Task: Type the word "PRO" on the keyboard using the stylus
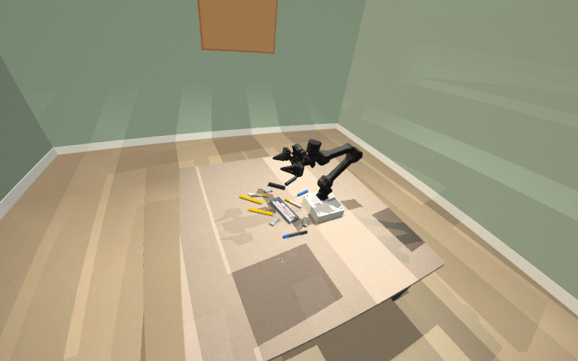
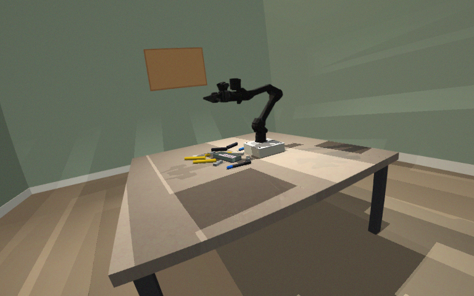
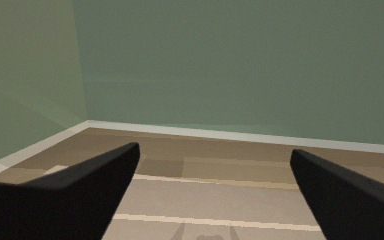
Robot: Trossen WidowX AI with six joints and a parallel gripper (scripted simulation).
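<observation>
My gripper tip is 250 mm past the blue stylus, 130 mm to the left of it and 370 mm above it. The rest, counted from my gripper tip: grey block (30 mm to the left, 380 mm below); grey stylus tip (220 mm behind, 120 mm to the right, 370 mm below); blue-capped dark pen (40 mm behind, 150 mm to the left, 370 mm below).
</observation>
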